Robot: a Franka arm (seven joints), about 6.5 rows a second.
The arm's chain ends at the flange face. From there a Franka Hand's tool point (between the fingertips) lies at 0.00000 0.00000 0.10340 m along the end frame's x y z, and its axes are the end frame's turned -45 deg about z.
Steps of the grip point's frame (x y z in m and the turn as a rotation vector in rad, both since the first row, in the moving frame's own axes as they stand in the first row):
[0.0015 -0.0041 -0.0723 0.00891 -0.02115 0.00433]
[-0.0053 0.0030 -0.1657 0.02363 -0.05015 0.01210]
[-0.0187 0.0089 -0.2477 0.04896 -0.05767 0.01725]
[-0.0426 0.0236 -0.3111 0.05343 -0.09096 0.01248]
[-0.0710 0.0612 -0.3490 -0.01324 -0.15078 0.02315]
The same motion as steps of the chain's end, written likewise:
[0.0004 -0.0048 -0.0723 -0.00865 -0.02126 0.00433]
[0.0038 0.0040 -0.1655 -0.01875 -0.05217 0.01210]
[0.0009 0.0189 -0.2474 -0.00616 -0.07540 0.01725]
[-0.0029 0.0441 -0.3105 -0.02654 -0.10210 0.01248]
[0.0032 0.0817 -0.3478 -0.11598 -0.09726 0.02315]

